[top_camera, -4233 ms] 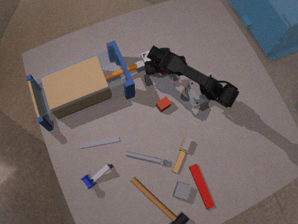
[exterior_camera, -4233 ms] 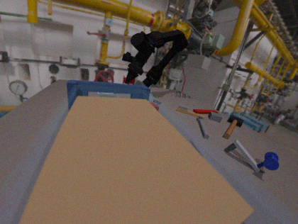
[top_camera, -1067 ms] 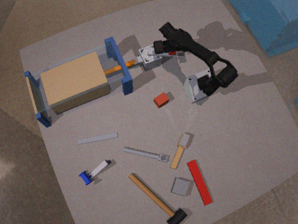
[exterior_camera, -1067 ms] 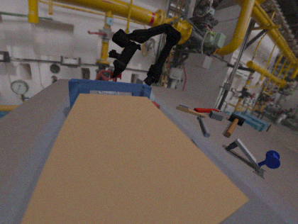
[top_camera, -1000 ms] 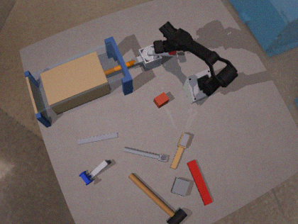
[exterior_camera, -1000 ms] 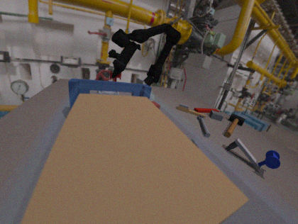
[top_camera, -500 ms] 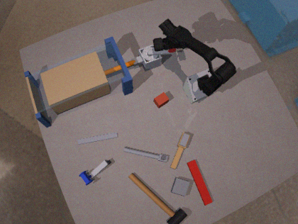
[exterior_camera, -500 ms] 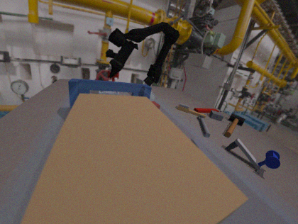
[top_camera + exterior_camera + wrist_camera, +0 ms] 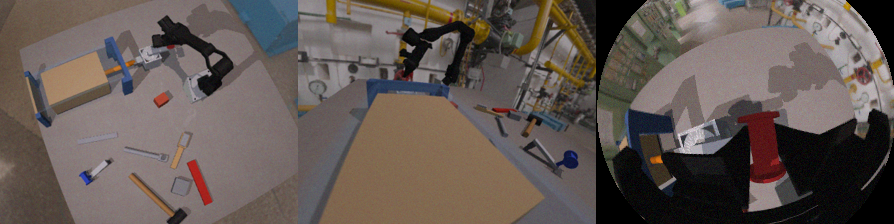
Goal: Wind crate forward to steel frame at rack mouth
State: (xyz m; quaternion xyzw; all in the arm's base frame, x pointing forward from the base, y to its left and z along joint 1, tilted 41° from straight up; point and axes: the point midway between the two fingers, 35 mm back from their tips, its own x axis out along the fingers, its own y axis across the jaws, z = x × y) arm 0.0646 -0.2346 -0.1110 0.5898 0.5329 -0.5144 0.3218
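Right now my gripper tip is 40 mm short of the red-knobbed crank, 10 mm to the right of it and 30 mm above it. Also, from my gripper tip: blue steel frame 260 mm ahead, 30 mm below; then red knob 20 mm to the left; then grey winch 90 mm ahead, 100 mm below.
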